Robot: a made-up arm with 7 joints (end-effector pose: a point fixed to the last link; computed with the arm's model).
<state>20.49 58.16 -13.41 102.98 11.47 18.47 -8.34</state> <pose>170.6 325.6 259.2 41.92 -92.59 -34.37</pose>
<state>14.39 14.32 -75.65 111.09 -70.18 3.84 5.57</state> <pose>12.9 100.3 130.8 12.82 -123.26 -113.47</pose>
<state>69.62 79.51 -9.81 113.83 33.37 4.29 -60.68</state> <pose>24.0 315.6 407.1 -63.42 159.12 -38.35</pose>
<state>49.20 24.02 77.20 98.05 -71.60 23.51 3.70</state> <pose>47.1 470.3 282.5 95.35 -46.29 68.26</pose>
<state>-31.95 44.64 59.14 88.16 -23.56 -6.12 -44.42</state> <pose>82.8 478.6 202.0 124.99 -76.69 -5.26</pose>
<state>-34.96 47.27 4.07 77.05 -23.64 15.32 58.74</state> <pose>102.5 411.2 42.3 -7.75 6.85 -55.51</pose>
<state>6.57 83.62 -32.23 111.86 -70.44 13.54 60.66</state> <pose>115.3 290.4 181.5 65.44 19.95 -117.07</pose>
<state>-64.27 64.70 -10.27 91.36 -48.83 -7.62 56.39</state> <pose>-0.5 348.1 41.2 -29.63 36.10 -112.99</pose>
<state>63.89 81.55 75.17 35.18 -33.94 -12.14 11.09</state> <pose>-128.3 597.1 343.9 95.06 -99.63 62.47</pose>
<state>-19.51 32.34 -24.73 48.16 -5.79 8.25 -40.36</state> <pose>32.6 347.2 -87.5 55.22 -27.14 -36.87</pose>
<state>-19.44 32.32 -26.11 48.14 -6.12 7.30 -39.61</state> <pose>30.1 343.7 -88.3 53.35 -27.93 -38.32</pose>
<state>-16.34 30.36 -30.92 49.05 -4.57 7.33 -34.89</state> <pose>40.5 320.4 -90.3 44.98 -29.59 -39.40</pose>
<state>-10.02 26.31 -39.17 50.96 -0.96 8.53 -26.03</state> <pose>64.8 276.6 -88.8 29.93 -32.18 -41.17</pose>
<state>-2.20 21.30 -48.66 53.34 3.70 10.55 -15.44</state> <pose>94.2 224.7 -78.2 12.40 -34.75 -44.99</pose>
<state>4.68 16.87 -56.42 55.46 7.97 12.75 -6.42</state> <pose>117.8 181.4 -62.1 -2.02 -36.19 -49.86</pose>
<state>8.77 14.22 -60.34 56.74 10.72 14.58 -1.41</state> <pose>131.6 157.5 -49.8 -9.67 -36.45 -52.80</pose>
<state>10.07 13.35 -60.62 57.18 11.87 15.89 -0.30</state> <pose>138.4 151.4 -44.8 -11.22 -36.30 -52.61</pose>
